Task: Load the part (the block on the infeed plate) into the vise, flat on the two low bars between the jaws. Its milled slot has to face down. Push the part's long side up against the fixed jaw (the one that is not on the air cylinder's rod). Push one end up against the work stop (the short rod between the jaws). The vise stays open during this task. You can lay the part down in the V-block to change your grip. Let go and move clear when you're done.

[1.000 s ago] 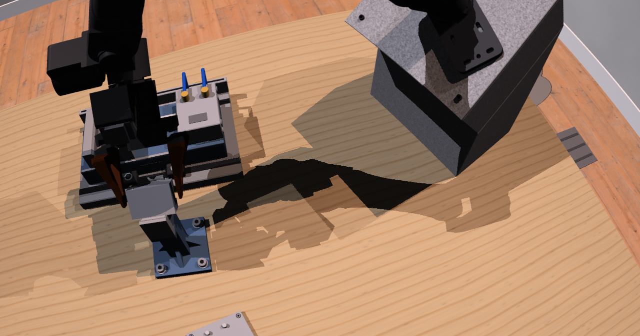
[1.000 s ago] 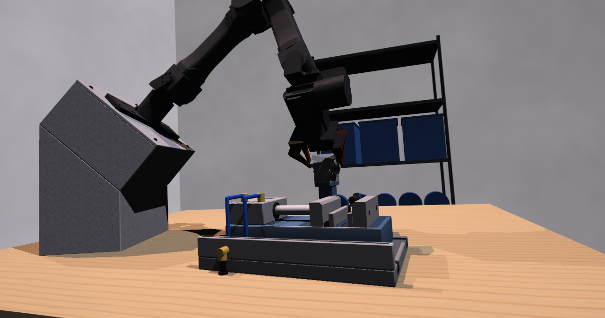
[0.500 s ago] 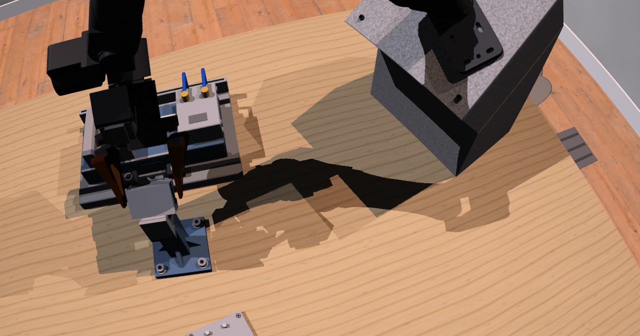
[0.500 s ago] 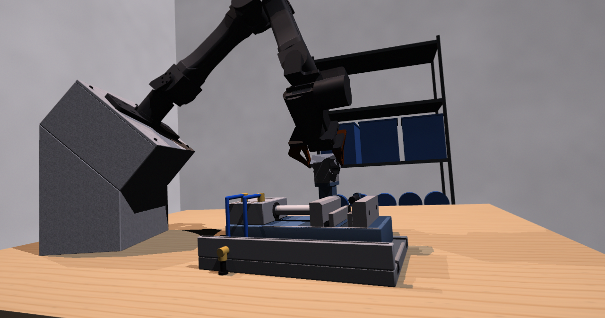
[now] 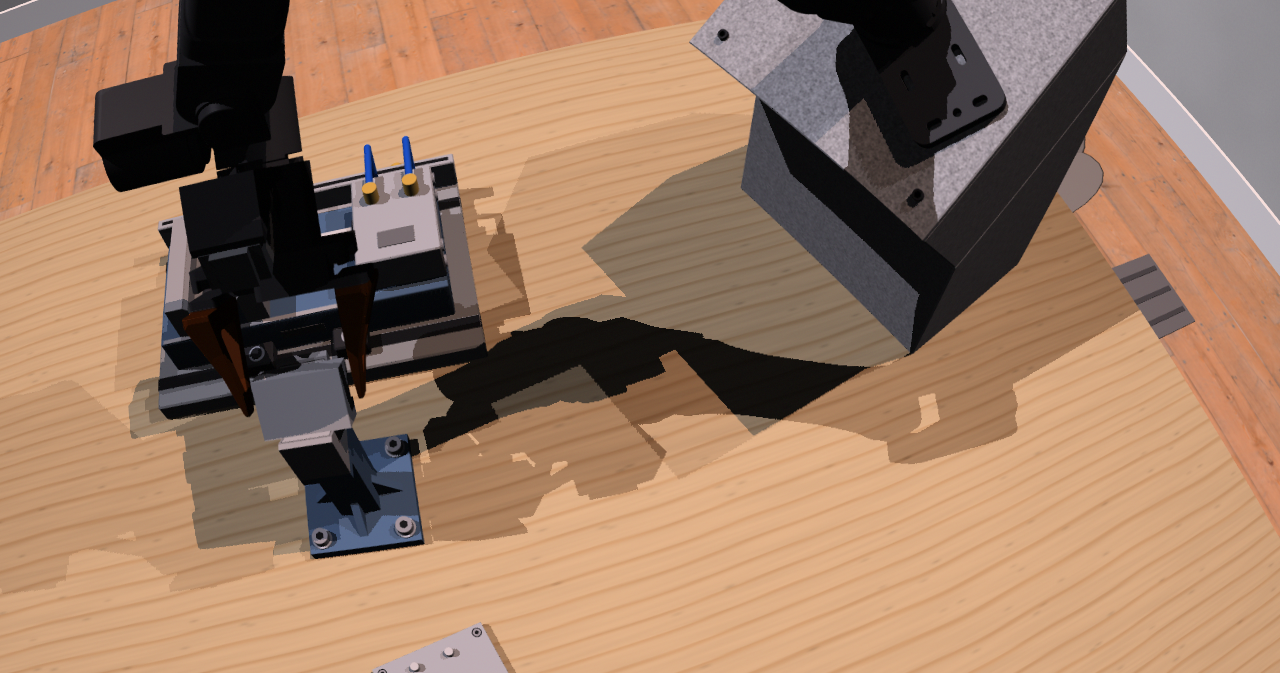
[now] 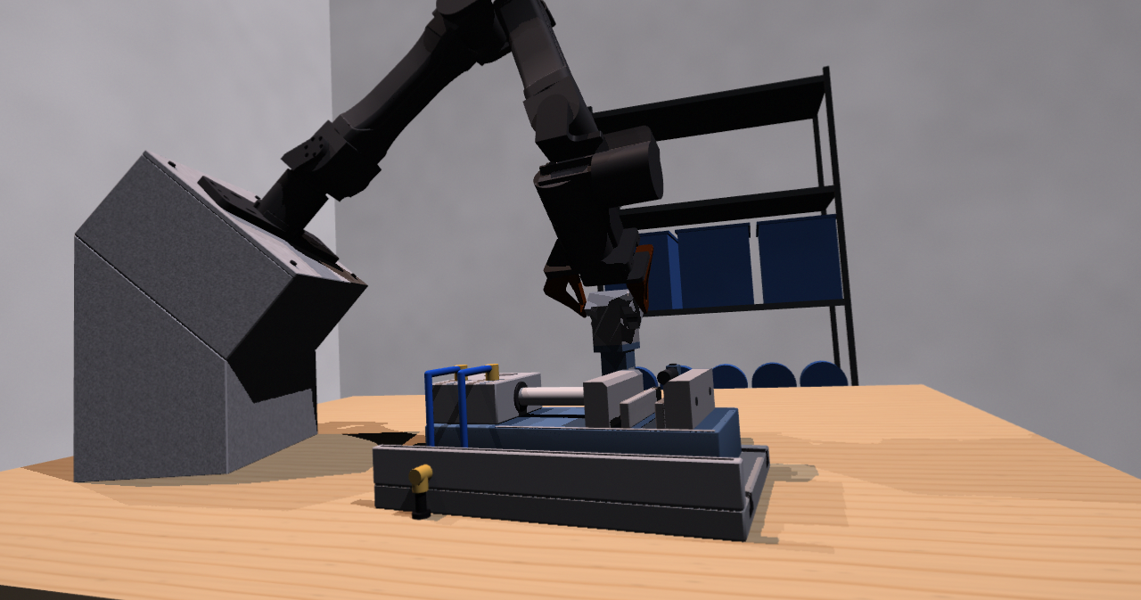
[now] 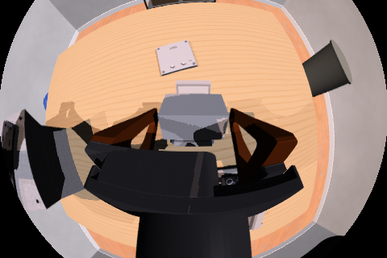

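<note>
My hand is 10 mm above the grey part. The rest, counted from my hand: moving jaw: 80 mm ahead, 180 mm to the right, 80 mm below; cylinder rod: 30 mm ahead, 190 mm to the right, 80 mm below; work stop rod: 110 mm ahead, 130 mm to the right, 70 mm below.
</note>
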